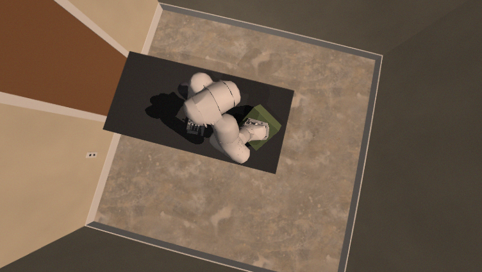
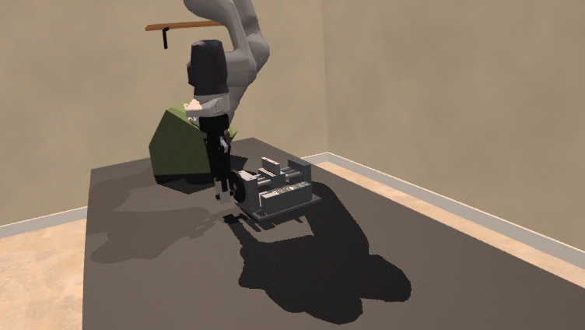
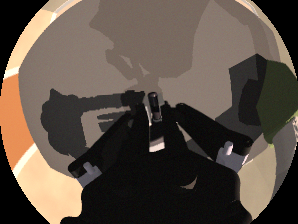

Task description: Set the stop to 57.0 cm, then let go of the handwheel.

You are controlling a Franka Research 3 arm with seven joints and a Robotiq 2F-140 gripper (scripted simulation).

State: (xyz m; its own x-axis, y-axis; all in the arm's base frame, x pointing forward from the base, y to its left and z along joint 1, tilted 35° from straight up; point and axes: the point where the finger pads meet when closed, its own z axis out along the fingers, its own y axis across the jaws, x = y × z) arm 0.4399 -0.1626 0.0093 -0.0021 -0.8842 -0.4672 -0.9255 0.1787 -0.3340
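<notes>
My gripper is now 14 cm to the right of the grey stop fixture, 3 cm short of it and 2 cm below it. From my hand the other things lie so: handwheel (2 cm to the left, 1 cm below, 1 cm ahead).
</notes>
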